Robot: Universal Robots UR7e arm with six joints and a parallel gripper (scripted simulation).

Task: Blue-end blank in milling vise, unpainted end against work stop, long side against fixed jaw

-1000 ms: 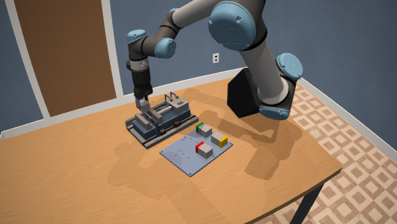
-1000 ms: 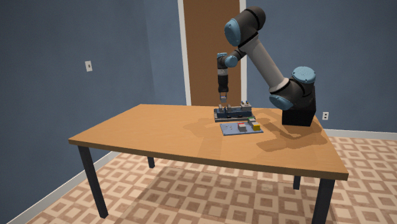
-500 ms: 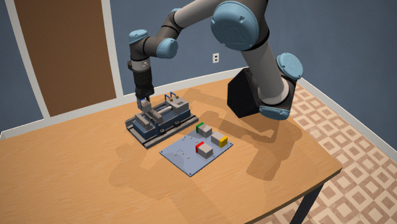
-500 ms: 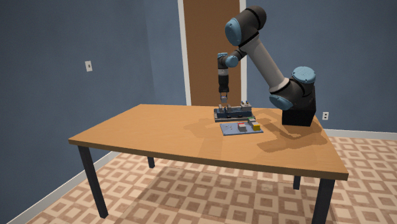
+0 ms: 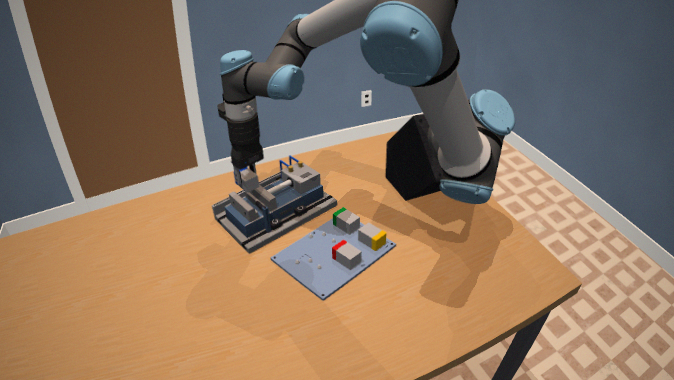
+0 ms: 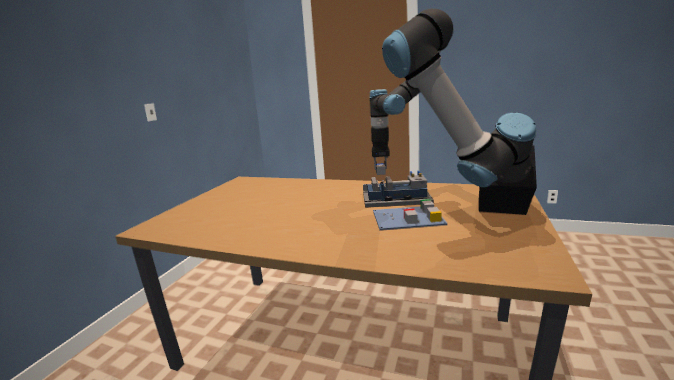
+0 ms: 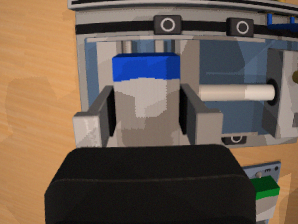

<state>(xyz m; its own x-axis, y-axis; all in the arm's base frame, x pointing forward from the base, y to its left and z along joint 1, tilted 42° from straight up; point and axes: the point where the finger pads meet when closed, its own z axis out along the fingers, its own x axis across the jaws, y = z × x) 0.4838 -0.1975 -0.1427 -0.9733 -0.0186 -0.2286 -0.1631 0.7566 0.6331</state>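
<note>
The blue-ended blank is 2 cm below my hand. Also, from my hand: work stop: 7 cm below, 6 cm to the left, 1 cm behind; then pale rod: 9 cm behind, 8 cm below; then fixed jaw: 8 cm below, 3 cm ahead, 2 cm to the left.
</note>
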